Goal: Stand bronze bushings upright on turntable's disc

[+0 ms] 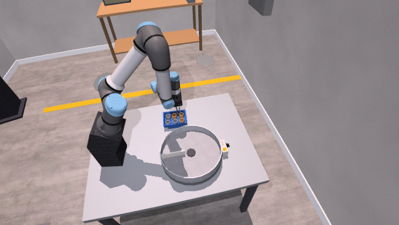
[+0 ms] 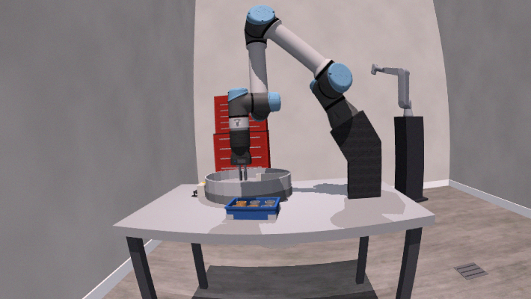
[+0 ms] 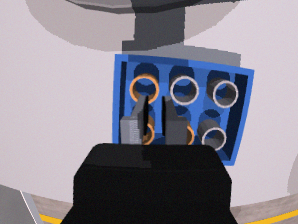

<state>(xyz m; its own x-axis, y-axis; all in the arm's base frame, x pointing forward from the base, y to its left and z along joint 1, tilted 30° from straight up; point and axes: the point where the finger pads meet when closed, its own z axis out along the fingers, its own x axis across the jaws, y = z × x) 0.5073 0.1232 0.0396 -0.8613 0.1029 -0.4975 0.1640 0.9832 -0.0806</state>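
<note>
My gripper is now 12 cm above the blue crate, 4 cm to the right of it and 3 cm past it. From my hand the other things lie so: turntable disc (32 cm to the right, 9 cm below, 3 cm behind).
</note>
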